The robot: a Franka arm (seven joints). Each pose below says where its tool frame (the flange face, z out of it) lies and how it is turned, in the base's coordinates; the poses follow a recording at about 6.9 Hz.
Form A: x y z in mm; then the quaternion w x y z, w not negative.
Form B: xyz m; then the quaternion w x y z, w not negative. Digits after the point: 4 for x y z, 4 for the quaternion.
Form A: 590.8 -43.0 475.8 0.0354 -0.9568 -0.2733 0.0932
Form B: 0.5908 -0.0430 0.4758 0.0354 -0.9568 -0.2733 0.0932
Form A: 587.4 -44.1 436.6 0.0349 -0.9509 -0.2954 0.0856
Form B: 0.5874 -0.0441 0.4366 0.0349 -0.9509 -0.2954 0.0856
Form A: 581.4 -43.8 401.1 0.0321 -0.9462 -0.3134 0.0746
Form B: 0.5814 -0.0438 0.4011 0.0321 -0.9462 -0.3134 0.0746
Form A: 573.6 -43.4 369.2 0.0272 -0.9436 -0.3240 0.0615
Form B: 0.5736 -0.0434 0.3692 0.0272 -0.9436 -0.3240 0.0615
